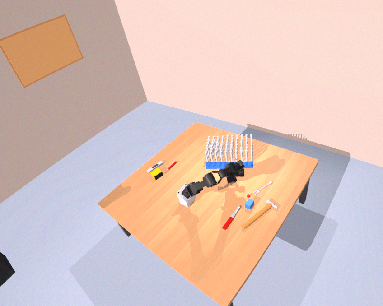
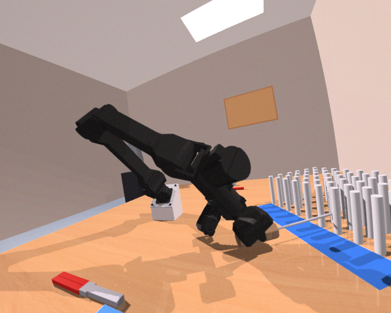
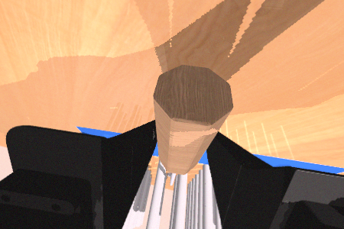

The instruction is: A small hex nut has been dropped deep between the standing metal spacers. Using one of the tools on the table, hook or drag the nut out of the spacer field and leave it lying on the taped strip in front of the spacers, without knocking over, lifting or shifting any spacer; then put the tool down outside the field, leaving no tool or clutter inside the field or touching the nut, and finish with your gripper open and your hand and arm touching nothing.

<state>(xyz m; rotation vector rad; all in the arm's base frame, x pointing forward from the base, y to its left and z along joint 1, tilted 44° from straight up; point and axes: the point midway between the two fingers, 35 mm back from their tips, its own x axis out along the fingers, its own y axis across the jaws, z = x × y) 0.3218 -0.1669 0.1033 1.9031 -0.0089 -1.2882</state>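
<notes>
The blue taped strip lies 110 mm ahead of my gripper tip, 100 mm to the left of it and 30 mm below it. The rest, counted from my gripper tip: fork wrench (250 mm to the right, 30 mm below); then red piece (190 mm to the right, 120 mm behind, 20 mm below); then hex nut (280 mm ahead, 120 mm to the left, 30 mm below).
</notes>
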